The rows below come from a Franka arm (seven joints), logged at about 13 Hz.
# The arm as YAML. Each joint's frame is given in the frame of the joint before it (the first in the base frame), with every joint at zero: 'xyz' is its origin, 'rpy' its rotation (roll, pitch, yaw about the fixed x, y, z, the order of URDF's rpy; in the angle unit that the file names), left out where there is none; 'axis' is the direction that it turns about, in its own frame. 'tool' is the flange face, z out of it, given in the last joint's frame.
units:
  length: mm
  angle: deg
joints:
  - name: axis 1
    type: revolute
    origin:
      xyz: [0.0, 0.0, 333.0]
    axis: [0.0, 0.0, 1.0]
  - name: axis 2
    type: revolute
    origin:
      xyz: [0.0, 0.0, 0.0]
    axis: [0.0, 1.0, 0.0]
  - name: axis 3
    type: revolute
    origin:
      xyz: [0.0, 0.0, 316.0]
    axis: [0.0, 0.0, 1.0]
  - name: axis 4
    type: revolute
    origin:
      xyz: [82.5, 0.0, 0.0]
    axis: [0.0, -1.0, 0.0]
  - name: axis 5
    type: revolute
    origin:
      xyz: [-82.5, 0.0, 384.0]
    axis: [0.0, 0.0, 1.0]
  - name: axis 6
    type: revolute
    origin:
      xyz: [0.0, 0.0, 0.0]
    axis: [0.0, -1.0, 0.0]
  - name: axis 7
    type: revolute
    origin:
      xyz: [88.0, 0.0, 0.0]
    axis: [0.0, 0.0, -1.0]
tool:
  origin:
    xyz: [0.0, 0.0, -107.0]
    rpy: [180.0, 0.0, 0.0]
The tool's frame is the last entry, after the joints.
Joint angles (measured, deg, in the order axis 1, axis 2, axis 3, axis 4, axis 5, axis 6, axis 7), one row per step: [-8.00 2.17 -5.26 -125.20 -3.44 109.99 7.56]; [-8.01 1.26 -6.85 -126.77 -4.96 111.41 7.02]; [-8.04 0.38 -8.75 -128.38 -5.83 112.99 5.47]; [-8.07 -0.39 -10.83 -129.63 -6.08 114.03 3.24]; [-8.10 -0.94 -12.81 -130.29 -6.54 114.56 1.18]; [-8.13 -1.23 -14.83 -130.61 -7.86 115.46 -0.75]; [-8.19 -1.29 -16.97 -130.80 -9.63 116.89 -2.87]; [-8.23 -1.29 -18.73 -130.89 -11.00 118.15 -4.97]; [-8.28 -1.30 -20.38 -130.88 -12.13 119.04 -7.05]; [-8.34 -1.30 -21.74 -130.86 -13.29 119.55 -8.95]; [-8.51 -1.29 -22.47 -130.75 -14.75 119.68 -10.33]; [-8.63 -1.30 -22.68 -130.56 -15.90 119.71 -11.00]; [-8.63 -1.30 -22.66 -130.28 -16.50 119.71 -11.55]
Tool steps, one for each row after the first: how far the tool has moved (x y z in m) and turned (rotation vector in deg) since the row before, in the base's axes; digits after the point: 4 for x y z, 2 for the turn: [-0.0089 -0.0138 -0.0018 -1.08 -0.47 -0.07]; [-0.0098 -0.0153 -0.0023 -0.26 -0.65 0.21]; [-0.0100 -0.0158 -0.0014 0.46 -0.50 0.27]; [-0.0084 -0.0155 0.0004 0.25 -0.30 0.31]; [-0.0069 -0.0172 0.0010 -0.58 -0.45 0.73]; [-0.0064 -0.0190 0.0007 -1.04 -0.63 1.13]; [-0.0052 -0.0154 0.0008 -0.77 -0.54 1.27]; [-0.0055 -0.0142 0.0012 -0.55 -0.31 1.17]; [-0.0054 -0.0118 0.0008 -0.50 0.09 1.24]; [-0.0038 -0.0081 0.0010 -0.73 0.49 1.39]; [-0.0010 -0.0038 0.0017 -0.71 0.33 1.05]; [0.0011 -0.0011 0.0022 -0.41 0.07 0.93]
